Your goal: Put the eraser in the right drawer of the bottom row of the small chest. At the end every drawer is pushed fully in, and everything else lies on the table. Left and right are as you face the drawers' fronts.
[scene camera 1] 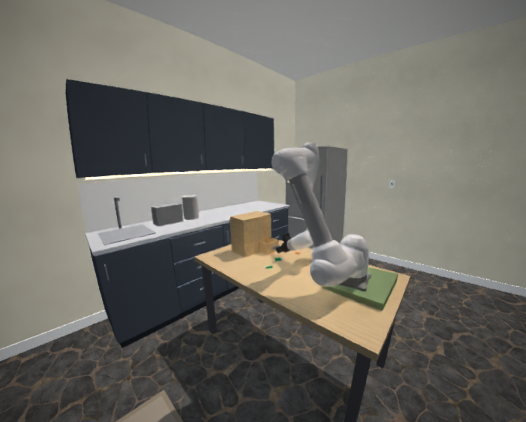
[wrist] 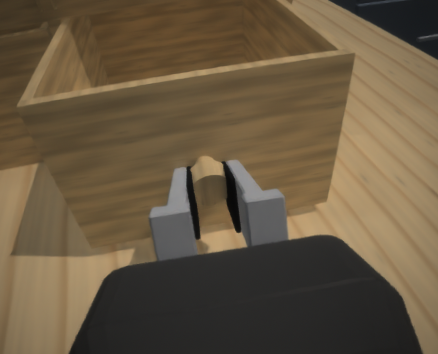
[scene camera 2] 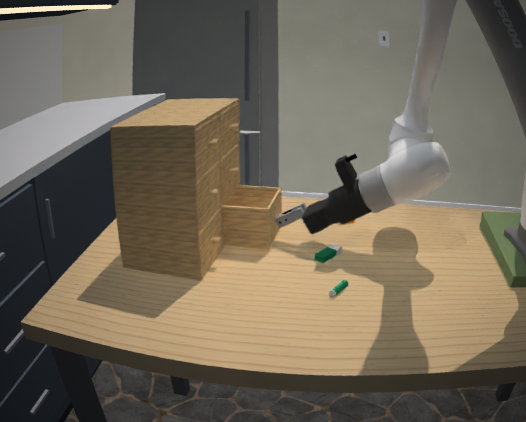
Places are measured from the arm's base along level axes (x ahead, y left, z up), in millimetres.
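Pixels of known places: gripper, fingertip midpoint: (scene camera 1: pixel 273 248) (wrist: pixel 209 186) (scene camera 2: pixel 278 221); arm's base, origin of the base link: (scene camera 1: pixel 352 279).
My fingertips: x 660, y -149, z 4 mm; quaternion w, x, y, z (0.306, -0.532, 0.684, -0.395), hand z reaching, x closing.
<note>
Ahead of a thing's pixels: the offset from my fingertips to its top centre. "spot": to the spot under its first point. Level surfaces: height alone.
The small wooden chest (scene camera 1: pixel 245 235) (scene camera 2: pixel 157 200) stands at the table's far end. Its bottom right drawer @[spot: dz +31, dx +21, dy +58 mm] (scene camera 1: pixel 267 246) (scene camera 2: pixel 247 226) (wrist: pixel 190 125) is pulled well out, and the part of its inside that shows is bare wood. The other drawers look pushed in. My gripper (scene camera 1: pixel 278 248) (scene camera 2: pixel 278 221) (wrist: pixel 209 186) is shut on this drawer's round knob @[spot: dz +11, dx -11, dy +3 mm] (wrist: pixel 210 186), with one finger on each side. The eraser @[dz -30, dx -105, dy +81 mm] (scene camera 1: pixel 278 259) (scene camera 2: pixel 326 254), a green block with a white end, lies on the table in front of the chest, below the gripper.
A short green stick with a white end @[dz -29, dx -114, dy +233 mm] (scene camera 1: pixel 269 267) (scene camera 2: pixel 339 288) lies near the eraser. An orange thing @[dz -33, dx -163, dy -96 mm] (scene camera 1: pixel 297 253) (scene camera 2: pixel 349 221) lies on the table @[dz -43 mm] (scene camera 1: pixel 300 295) (scene camera 2: pixel 225 320), partly hidden behind the gripper in scene camera 2. The arm's base stands on a green board (scene camera 1: pixel 385 287) (scene camera 2: pixel 500 250).
</note>
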